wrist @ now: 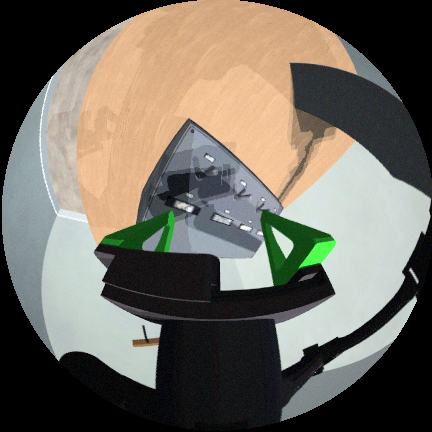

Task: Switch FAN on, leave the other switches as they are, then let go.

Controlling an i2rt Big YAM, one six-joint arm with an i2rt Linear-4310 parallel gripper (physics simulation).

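Frame: origin at the arm's base, x back, y down, z right, level; centimetres.
Where they show: gripper, fingertip midpoint: (pixel 217 214).
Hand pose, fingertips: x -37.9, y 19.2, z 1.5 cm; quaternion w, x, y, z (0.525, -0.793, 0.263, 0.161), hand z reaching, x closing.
Note:
After its pixels a point has its place.
The grey switch panel (pixel 205 236) @[x -49.7, y 26.7, z -14.2 cm] lies turned on the table in the middle of the wrist view, partly in shadow. The FAN nameplate (pixel 183 206) @[x -46.7, y 29.3, z -3.6 cm] is the leftmost and largest of its row, its text blurred. The FAN lever (pixel 206 172) @[x -38.5, y 30.5, z -1.2 cm] is a small dark toggle above it; shadow hides which way it leans. Other toggles, one (pixel 242 193) @[x -36.1, y 30.9, z -12.9 cm] in the middle and one (pixel 261 205) @[x -33.3, y 33.7, z -26.7 cm] farther right, stand along the panel. My gripper (pixel 217 214) @[x -37.9, y 19.2, z 1.5 cm] is open, its green fingers wide apart with nothing between them. The fingertips overlap the panel's lower part in view; their height above it is unclear.
The wooden table (pixel 240 90) @[x -22.5, y 42.2, z 4.6 cm] extends behind and left of the panel. A large dark curved object (pixel 345 100) @[x -8.0, y 26.7, z 0.8 cm] stands at the upper right, with a shadow beside it on the table. Black arm parts (pixel 370 310) show at the lower right. A pale floor lies below the table edge.

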